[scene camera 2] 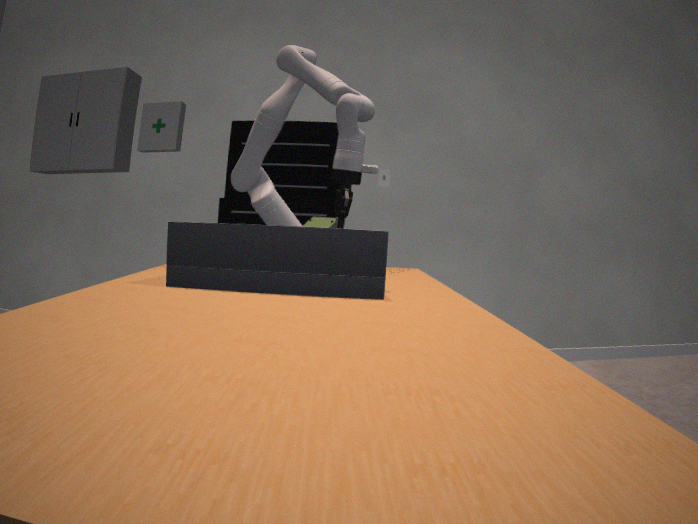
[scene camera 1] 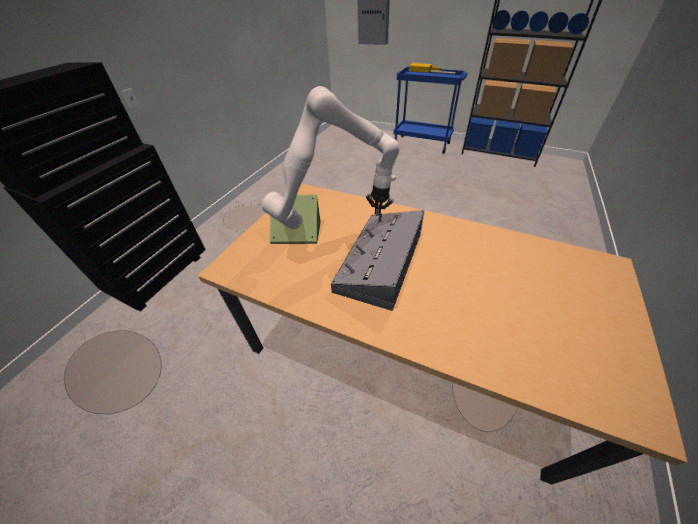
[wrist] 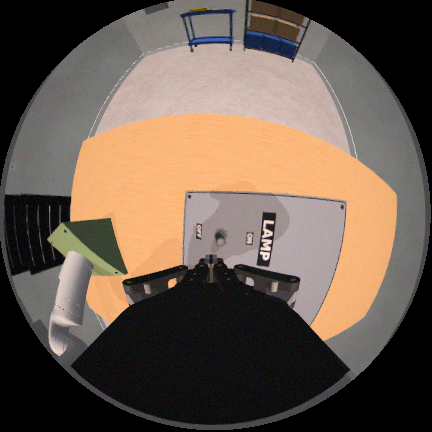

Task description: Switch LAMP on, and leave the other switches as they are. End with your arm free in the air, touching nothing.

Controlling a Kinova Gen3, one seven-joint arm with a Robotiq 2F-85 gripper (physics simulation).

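Frame: origin at the arm's base, x ahead, y left, z up, level; millimetres.
Seen in the pictures: gripper, fingertip midpoint: (scene camera 1: 377, 215) (wrist: 210, 261); arm's base, origin of the base link: (scene camera 1: 293, 220) (wrist: 81, 259).
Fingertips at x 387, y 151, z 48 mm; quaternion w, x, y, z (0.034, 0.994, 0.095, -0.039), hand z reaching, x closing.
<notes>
Pixels of each thing's top centre, then the offset from my fingertips to it. Level surfaces: height alone.
- LAMP label, middle of its top: (wrist: 266, 240) dx +74, dy +33, dz -25 mm
- LAMP lever, middle of its top: (wrist: 218, 242) dx +5, dy +26, dz -3 mm
- wooden table, its level: dz -137 mm
A grey sloped switch panel (scene camera 1: 389, 253) (scene camera 2: 276, 259) (wrist: 310, 225) stands on the table. The LAMP label (wrist: 266, 239) is at its far end, with OFF and ON marks on either side of the LAMP lever (wrist: 220, 238). This lever appears nearly end-on in the wrist view, so I cannot tell its exact lean. My gripper (scene camera 1: 378, 216) (wrist: 210, 261) is shut and empty, pointing down low over the panel, with its fingertips close beside the LAMP lever. Contact cannot be told. In scene camera 2, the panel's back hides the levers and the fingertips' lower ends.
Three other levers (scene camera 1: 369, 231) (scene camera 1: 360, 248) (scene camera 1: 349, 269) stand in a row toward the panel's near end. The arm's base is on a green sloped block (scene camera 1: 279, 234) (wrist: 97, 245). The wooden table (scene camera 1: 535, 315) (scene camera 2: 349, 394) (wrist: 150, 150) extends beyond the panel.
</notes>
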